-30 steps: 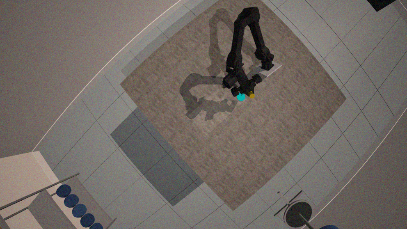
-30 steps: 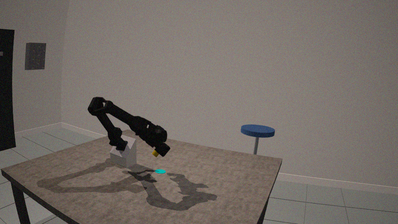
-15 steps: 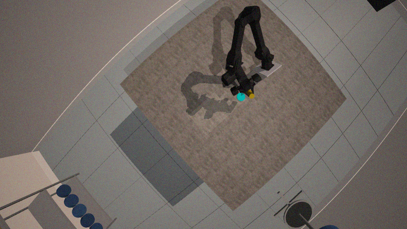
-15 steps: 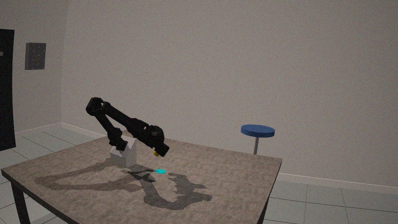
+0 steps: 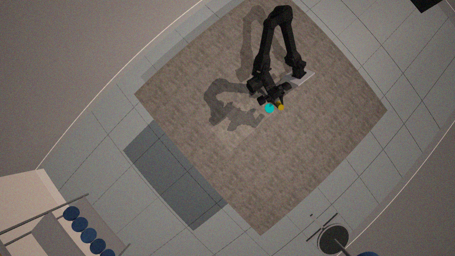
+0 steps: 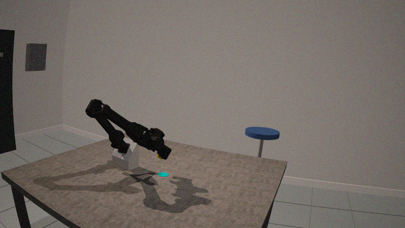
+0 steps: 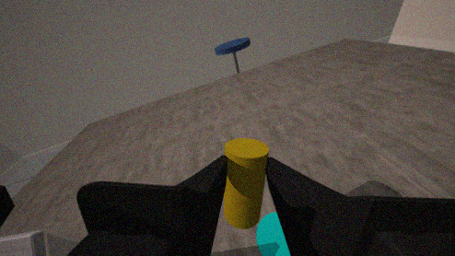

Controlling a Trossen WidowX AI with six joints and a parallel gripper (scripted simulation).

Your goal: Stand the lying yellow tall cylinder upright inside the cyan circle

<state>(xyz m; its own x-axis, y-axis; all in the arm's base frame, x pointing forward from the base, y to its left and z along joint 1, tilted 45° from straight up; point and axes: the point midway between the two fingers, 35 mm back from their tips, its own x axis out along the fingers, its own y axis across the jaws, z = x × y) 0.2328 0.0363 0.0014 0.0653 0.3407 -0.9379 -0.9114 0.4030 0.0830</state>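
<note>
Now: gripper tip 140 mm above the cyan circle, 20 mm to the left of it and 10 mm short of it. Also, from my gripper tip: yellow tall cylinder 20 mm below, 10 mm behind.
</note>
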